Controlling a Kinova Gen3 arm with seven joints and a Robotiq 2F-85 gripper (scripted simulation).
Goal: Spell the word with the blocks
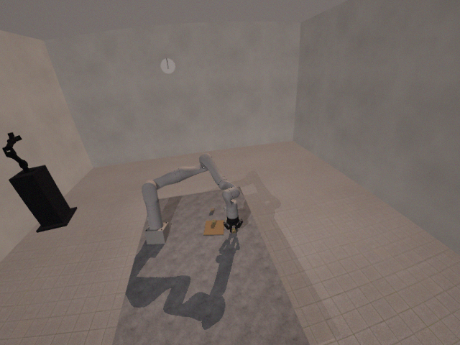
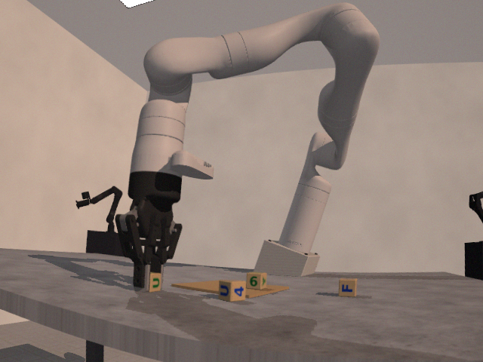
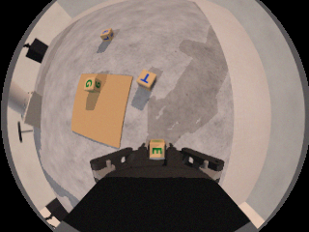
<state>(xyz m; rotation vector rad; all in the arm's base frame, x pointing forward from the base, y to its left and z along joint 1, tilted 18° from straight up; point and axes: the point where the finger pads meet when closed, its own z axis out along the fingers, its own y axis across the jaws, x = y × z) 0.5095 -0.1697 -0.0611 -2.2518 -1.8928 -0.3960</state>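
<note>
The E block is 10 mm below my hand. The rest, counted from my hand: F block 280 mm to the left, 80 mm behind, 10 mm below; mat 120 mm behind, 90 mm to the left, 20 mm below.
</note>
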